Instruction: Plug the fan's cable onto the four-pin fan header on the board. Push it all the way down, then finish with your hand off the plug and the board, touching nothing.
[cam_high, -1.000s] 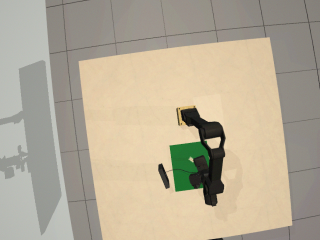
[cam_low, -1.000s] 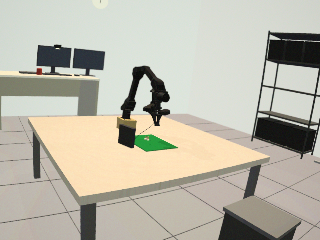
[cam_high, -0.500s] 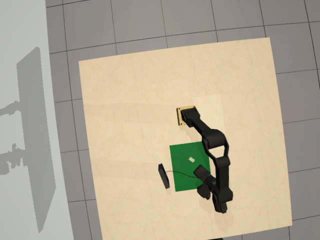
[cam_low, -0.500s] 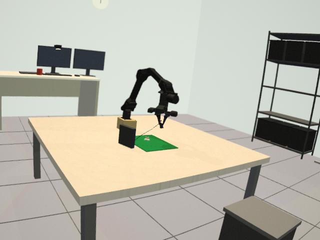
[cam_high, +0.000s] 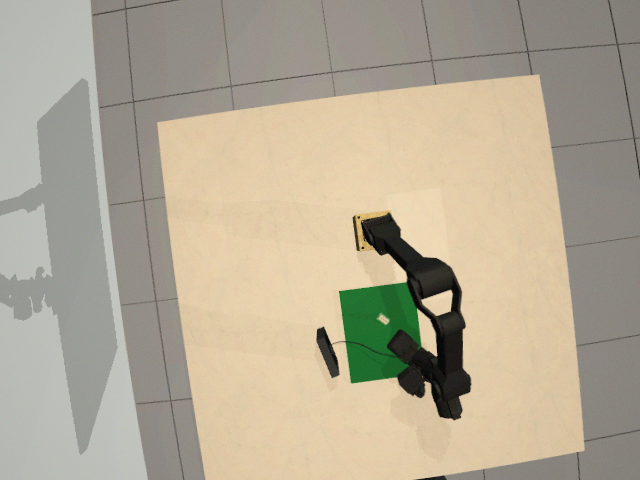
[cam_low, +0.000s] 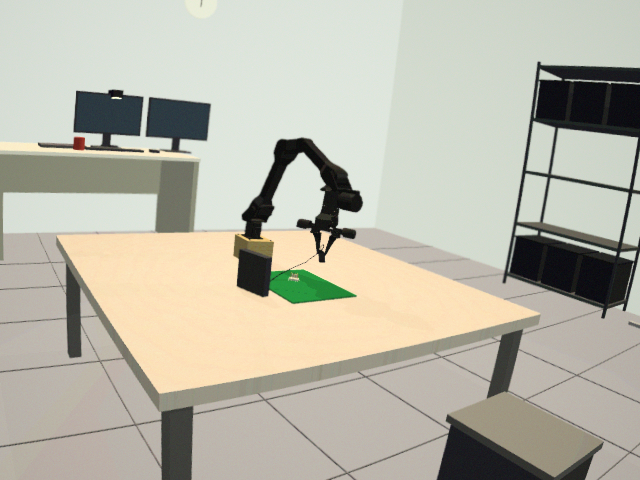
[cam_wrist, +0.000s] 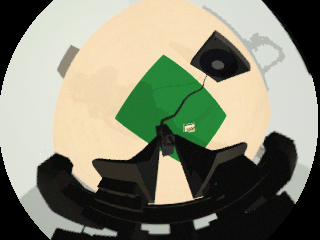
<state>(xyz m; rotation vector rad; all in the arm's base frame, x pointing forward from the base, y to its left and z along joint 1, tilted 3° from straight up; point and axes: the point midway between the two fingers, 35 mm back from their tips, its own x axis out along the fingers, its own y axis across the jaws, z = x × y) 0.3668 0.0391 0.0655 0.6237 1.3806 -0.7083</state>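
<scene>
Right now the green board is 30 mm behind my gripper tip, 50 mm to the right of it and 120 mm below it. Also, from my gripper tip: dark plug 10 mm to the left, 10 mm below; black fan 30 mm behind, 220 mm to the right, 50 mm below; four-pin header 80 mm behind, 40 mm to the right, 110 mm below.
</scene>
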